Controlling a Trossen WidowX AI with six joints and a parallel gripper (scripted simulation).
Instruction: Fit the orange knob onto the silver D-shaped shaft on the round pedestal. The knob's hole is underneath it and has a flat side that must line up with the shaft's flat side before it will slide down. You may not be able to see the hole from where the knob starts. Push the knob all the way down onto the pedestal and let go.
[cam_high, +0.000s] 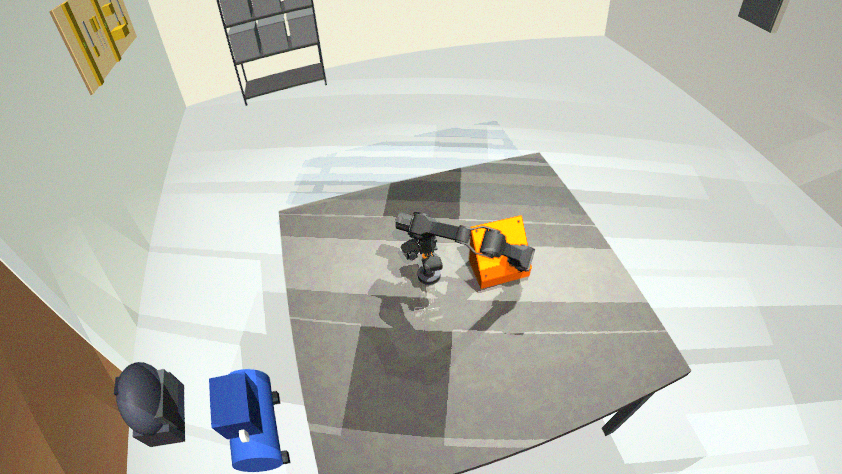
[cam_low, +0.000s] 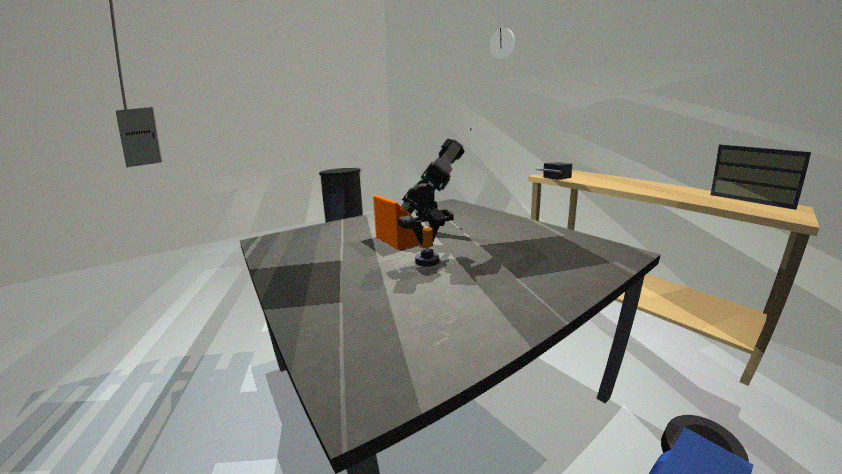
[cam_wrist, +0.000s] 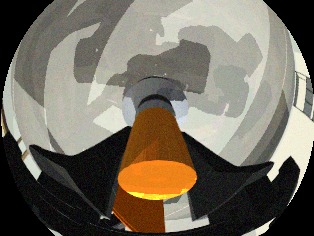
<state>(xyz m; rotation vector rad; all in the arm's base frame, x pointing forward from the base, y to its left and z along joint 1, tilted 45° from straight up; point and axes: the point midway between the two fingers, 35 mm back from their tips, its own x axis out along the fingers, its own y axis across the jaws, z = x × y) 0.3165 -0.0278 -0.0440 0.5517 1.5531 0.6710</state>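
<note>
Right now my gripper tip is 3 cm below the orange knob. Round my gripper tip: round pedestal: 4 cm below.
</note>
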